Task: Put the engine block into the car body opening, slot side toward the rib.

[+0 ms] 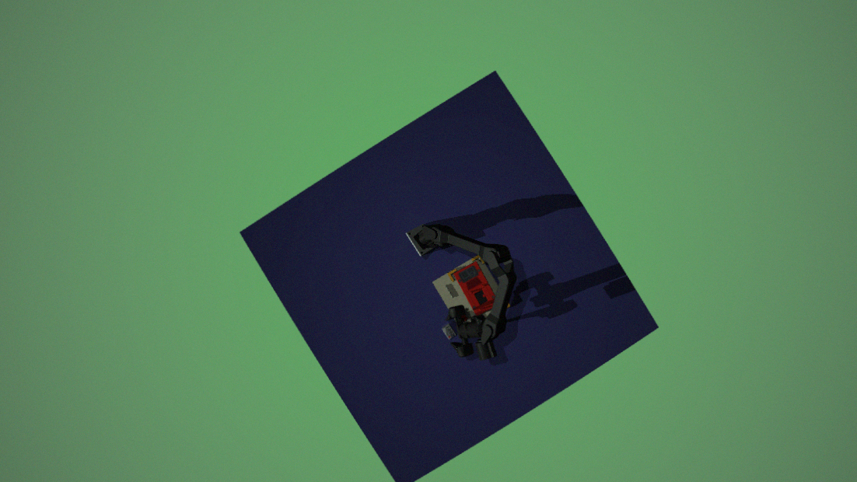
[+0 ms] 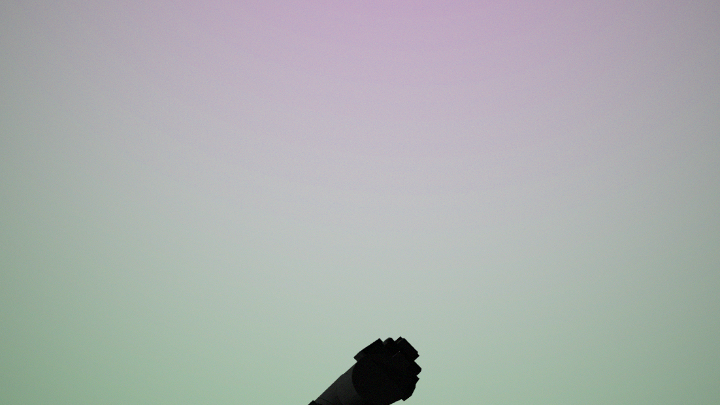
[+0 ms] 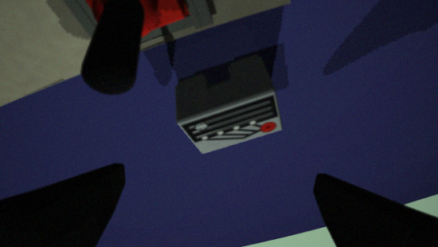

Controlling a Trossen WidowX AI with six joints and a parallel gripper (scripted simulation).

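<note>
Now: the grey engine block 10 mm ahead of my gripper tip and 50 mm below it. Also, from my gripper tip: grey fixture (50 mm behind, 180 mm to the left, 50 mm below).
</note>
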